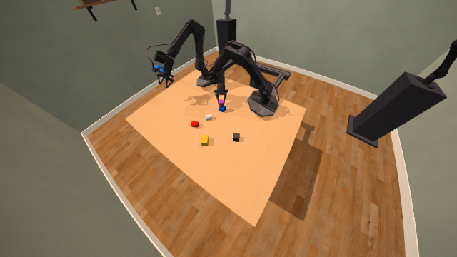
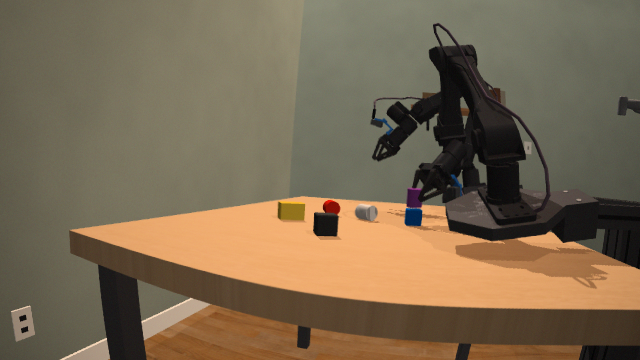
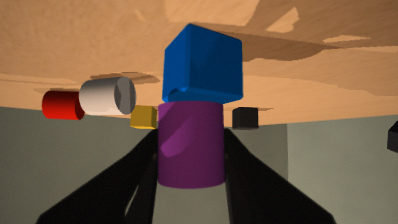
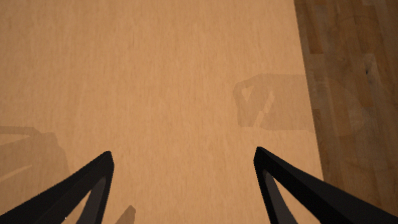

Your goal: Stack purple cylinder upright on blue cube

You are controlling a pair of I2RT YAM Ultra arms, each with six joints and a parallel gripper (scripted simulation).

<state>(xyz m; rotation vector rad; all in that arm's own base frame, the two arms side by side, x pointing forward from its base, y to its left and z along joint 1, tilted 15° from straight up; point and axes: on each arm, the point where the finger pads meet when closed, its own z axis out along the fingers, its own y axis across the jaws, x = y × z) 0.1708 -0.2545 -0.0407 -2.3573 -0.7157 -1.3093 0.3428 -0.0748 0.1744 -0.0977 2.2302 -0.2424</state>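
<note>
My left hand is right at the purple cylinder. The rest, counted from my left hand: blue cube: 5 cm below, 1 cm to the left; then white cylinder: 13 cm ahead, 5 cm below, 1 cm to the right; then red cylinder: 24 cm ahead, 5 cm to the right, 5 cm below.
</note>
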